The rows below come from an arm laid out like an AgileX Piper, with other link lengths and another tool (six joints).
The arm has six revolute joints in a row. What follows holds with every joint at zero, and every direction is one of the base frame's.
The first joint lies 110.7 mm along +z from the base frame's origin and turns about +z.
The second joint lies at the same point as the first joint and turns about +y.
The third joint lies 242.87 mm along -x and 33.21 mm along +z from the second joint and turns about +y.
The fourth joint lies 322.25 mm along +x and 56.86 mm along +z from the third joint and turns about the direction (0.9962, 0, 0.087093).
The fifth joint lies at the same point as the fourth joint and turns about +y.
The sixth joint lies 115.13 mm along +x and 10.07 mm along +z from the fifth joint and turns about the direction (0.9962, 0, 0.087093).
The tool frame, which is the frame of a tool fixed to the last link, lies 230.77 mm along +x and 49 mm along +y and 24.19 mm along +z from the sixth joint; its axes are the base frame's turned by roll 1.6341, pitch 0.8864 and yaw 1.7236 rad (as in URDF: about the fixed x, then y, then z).
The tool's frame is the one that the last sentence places.
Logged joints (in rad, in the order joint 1, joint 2, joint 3, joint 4, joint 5, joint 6), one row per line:
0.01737, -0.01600, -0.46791, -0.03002, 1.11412, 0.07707
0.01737, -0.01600, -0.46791, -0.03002, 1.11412, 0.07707
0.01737, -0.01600, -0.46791, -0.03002, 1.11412, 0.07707
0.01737, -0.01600, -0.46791, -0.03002, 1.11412, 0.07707
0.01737, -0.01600, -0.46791, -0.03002, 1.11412, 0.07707
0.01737, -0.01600, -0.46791, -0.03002, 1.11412, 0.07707
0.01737, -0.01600, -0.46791, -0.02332, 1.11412, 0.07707
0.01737, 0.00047, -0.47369, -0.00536, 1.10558, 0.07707
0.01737, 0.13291, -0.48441, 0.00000, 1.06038, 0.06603
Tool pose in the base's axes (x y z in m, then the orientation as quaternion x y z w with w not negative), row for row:
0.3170, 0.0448, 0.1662, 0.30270, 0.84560, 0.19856, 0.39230
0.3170, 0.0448, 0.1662, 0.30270, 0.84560, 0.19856, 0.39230
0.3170, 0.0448, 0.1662, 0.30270, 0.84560, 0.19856, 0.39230
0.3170, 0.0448, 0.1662, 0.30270, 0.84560, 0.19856, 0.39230
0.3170, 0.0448, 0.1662, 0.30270, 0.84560, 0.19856, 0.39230
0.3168, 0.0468, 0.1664, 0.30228, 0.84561, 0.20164, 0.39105
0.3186, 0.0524, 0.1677, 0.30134, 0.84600, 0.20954, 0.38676
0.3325, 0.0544, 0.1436, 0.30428, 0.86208, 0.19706, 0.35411
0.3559, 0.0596, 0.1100, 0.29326, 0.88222, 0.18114, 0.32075
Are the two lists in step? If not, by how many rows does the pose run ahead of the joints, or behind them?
The pose runs 1 row ahead of the joints: the pose in row i belongs to the joints in row i + 1.
